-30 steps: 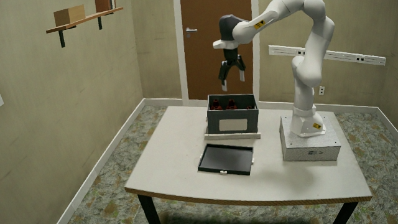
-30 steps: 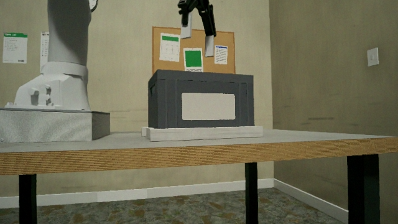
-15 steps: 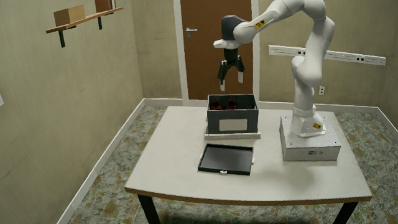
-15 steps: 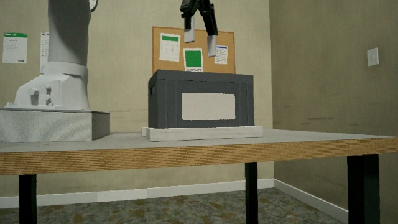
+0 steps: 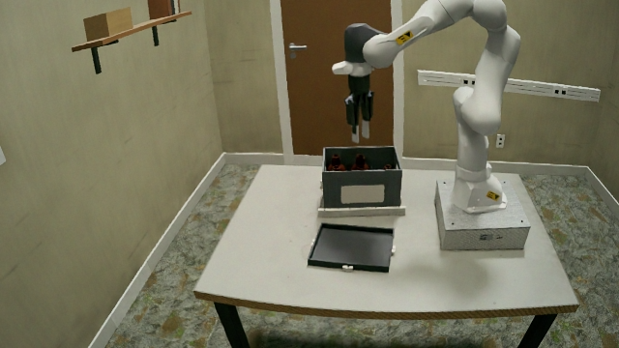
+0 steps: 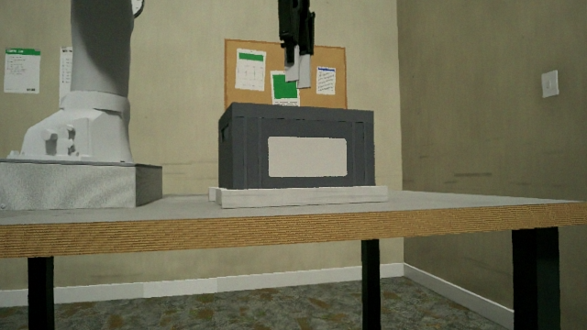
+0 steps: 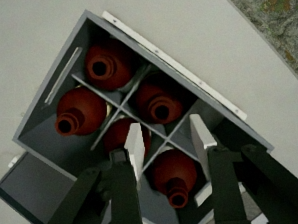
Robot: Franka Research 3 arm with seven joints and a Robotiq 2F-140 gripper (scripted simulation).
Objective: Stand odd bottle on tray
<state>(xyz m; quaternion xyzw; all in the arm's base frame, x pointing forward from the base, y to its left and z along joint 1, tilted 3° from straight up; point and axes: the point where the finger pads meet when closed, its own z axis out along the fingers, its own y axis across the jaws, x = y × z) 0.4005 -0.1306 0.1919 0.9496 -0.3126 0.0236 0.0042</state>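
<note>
The dark grey crate is 10 mm behind my hand, 40 mm to the left of it and 170 mm below it. From my hand the other things lie so: dark tray: 10 mm behind, 330 mm to the left, 250 mm below.
</note>
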